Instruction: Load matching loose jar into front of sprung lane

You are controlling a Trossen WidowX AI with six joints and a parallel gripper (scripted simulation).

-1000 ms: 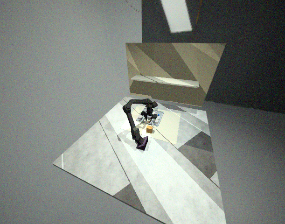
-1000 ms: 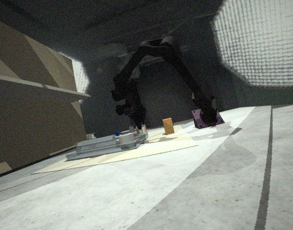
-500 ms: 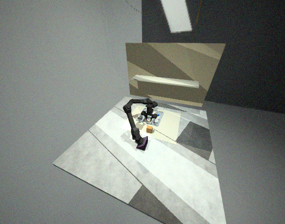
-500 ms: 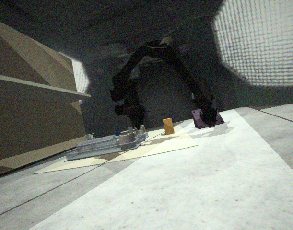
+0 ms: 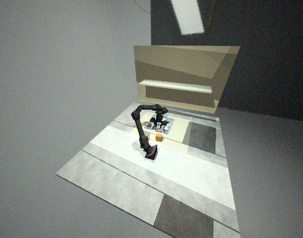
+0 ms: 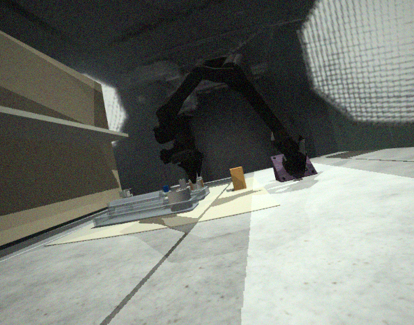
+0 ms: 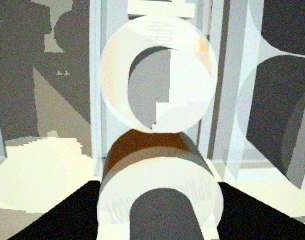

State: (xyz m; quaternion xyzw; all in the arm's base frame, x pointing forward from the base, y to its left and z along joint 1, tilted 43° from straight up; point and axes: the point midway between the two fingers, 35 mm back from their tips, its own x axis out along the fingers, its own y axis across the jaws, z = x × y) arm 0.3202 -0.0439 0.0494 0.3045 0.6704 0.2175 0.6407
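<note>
The cream mat is 70 mm ahead of my gripper tip, 30 mm to the right of it and 60 mm below it. The rest, counted from my gripper tip: beige shelf wall 630 mm ahead, 80 mm to the right, 340 mm above.
</note>
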